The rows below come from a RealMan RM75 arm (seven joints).
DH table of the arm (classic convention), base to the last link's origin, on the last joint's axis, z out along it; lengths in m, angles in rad. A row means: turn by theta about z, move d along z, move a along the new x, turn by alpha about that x. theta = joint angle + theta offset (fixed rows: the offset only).
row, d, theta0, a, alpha
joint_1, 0.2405, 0, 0, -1.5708
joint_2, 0, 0, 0, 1.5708
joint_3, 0.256, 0, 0, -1.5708
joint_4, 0, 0, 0, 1.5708
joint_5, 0.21, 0, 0, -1.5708
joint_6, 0, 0, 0, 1.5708
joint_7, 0.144, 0, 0, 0
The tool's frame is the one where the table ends.
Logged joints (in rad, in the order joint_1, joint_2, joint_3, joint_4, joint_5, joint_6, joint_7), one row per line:
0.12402, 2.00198, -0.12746, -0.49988, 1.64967, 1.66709, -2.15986
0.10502, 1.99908, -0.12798, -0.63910, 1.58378, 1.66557, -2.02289
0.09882, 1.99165, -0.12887, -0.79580, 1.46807, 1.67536, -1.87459
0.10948, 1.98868, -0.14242, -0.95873, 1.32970, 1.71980, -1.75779
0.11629, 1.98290, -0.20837, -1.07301, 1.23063, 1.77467, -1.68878
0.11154, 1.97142, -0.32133, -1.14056, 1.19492, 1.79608, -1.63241
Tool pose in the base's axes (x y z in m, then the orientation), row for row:
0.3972, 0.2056, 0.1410, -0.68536, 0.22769, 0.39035, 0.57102
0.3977, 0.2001, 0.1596, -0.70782, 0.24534, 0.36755, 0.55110
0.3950, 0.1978, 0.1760, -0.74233, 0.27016, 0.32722, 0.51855
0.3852, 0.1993, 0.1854, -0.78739, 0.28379, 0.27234, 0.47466
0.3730, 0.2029, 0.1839, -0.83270, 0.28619, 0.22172, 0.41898
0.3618, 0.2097, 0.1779, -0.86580, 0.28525, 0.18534, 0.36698
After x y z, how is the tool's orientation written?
As a quaternion, x y z w.
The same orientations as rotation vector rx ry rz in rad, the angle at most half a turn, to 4 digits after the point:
-1.6080, 0.5342, 0.9158
-1.6747, 0.5805, 0.8696
-1.7809, 0.6481, 0.7850
-1.9256, 0.6940, 0.6660
-2.0881, 0.7177, 0.5560
-2.2245, 0.7329, 0.4762

